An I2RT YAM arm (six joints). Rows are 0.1 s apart.
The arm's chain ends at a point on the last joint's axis. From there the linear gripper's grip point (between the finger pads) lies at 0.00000 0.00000 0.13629 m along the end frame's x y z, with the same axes.
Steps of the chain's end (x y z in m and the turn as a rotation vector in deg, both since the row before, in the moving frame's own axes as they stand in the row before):
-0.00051, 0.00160, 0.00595, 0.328, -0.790, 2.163
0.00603, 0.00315, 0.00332, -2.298, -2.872, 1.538
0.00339, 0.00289, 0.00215, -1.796, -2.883, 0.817
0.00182, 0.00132, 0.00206, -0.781, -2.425, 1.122
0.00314, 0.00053, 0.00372, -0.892, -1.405, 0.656
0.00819, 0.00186, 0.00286, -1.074, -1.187, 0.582
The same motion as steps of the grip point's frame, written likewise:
-0.00237, 0.00078, 0.00593, 0.328, -0.790, 2.163
-0.00087, 0.00852, 0.00304, -2.298, -2.872, 1.538
-0.00349, 0.00711, 0.00191, -1.796, -2.883, 0.817
-0.00396, 0.00312, 0.00193, -0.781, -2.425, 1.122
-0.00021, 0.00263, 0.00366, -0.892, -1.405, 0.656
0.00535, 0.00440, 0.00281, -1.074, -1.187, 0.582

